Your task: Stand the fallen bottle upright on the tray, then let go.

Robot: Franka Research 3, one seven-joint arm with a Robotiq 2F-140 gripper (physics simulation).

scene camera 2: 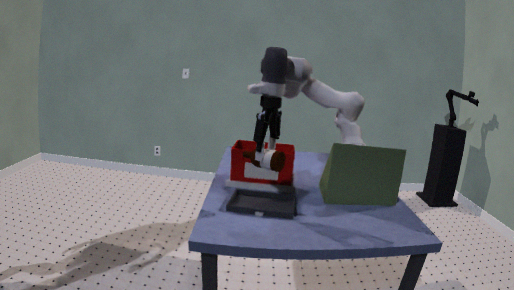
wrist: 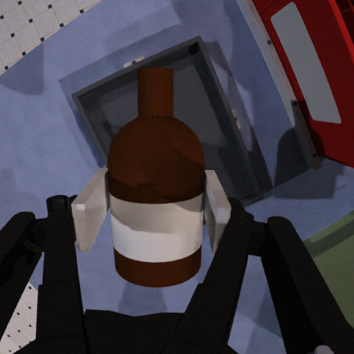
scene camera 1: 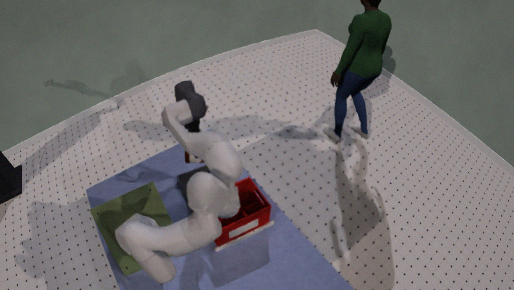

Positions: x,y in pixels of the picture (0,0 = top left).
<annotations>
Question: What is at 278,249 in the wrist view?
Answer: My gripper.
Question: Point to a brown bottle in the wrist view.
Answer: At 155,164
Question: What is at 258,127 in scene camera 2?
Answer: My gripper.
</annotations>
